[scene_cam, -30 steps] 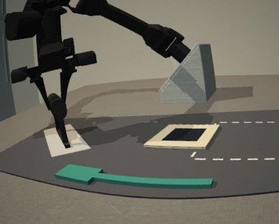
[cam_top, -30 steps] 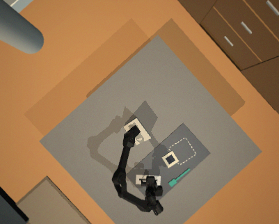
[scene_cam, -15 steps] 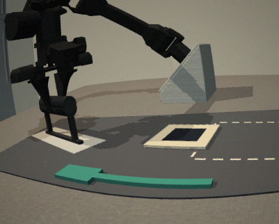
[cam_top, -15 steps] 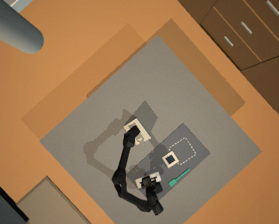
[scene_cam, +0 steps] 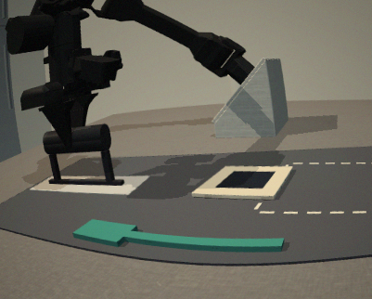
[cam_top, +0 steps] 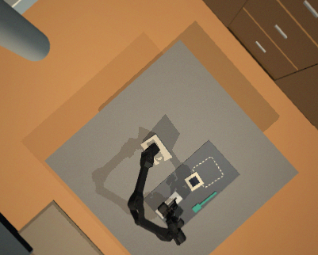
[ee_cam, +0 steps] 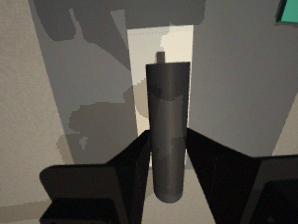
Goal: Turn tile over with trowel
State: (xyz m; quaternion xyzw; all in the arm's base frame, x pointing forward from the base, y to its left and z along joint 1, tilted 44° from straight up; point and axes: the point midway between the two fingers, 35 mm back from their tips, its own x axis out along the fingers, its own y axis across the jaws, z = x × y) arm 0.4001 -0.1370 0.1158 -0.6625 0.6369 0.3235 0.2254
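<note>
Now: gripper tip 21 cm to the right of the dark mat and 8 cm above it. Round my gripper tip: trowel: 14 cm ahead, 20 cm to the left, 6 cm below; tile: 2 cm behind, 25 cm to the left, 6 cm below.
</note>
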